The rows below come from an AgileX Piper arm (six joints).
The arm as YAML. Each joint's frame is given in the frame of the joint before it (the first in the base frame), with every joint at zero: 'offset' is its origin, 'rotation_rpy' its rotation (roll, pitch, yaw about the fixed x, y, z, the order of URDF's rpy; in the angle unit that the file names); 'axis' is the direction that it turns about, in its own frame. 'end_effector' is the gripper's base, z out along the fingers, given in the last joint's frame.
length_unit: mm
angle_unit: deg
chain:
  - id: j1
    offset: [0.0, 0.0, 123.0]
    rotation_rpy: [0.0, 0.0, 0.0]
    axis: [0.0, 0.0, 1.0]
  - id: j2
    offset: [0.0, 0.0, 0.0]
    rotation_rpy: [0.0, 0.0, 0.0]
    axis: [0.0, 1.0, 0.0]
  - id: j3
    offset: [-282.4, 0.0, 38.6]
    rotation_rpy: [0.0, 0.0, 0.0]
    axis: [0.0, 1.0, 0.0]
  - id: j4
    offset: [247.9, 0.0, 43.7]
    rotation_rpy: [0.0, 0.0, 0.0]
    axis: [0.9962, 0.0, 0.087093]
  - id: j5
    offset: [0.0, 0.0, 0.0]
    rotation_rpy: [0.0, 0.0, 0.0]
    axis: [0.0, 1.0, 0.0]
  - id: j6
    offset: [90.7, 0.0, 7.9]
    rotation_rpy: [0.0, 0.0, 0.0]
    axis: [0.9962, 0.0, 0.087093]
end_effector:
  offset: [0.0, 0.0, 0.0]
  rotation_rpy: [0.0, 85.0, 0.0]
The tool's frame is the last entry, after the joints.
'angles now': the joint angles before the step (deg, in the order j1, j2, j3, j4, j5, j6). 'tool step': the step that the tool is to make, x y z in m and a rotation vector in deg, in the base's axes. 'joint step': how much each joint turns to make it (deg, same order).
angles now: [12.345, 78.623, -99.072, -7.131, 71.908, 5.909]
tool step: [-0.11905, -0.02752, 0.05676, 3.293, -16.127, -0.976]
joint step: [-0.001, -18.961, 2.046, -0.930, 0.542, 0.643]
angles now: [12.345, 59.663, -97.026, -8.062, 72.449, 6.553]
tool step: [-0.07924, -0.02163, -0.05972, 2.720, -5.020, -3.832]
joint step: [-0.010, -22.219, 24.224, -3.301, -6.727, 5.483]
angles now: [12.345, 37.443, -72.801, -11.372, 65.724, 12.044]
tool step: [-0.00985, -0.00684, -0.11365, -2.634, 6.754, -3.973]
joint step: [-3.384, -14.100, 28.412, -2.144, -7.070, 1.489]
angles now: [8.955, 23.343, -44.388, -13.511, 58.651, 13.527]
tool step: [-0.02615, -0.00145, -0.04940, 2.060, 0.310, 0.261]
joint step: [-0.597, -11.491, 10.754, 2.249, 0.751, -0.003]
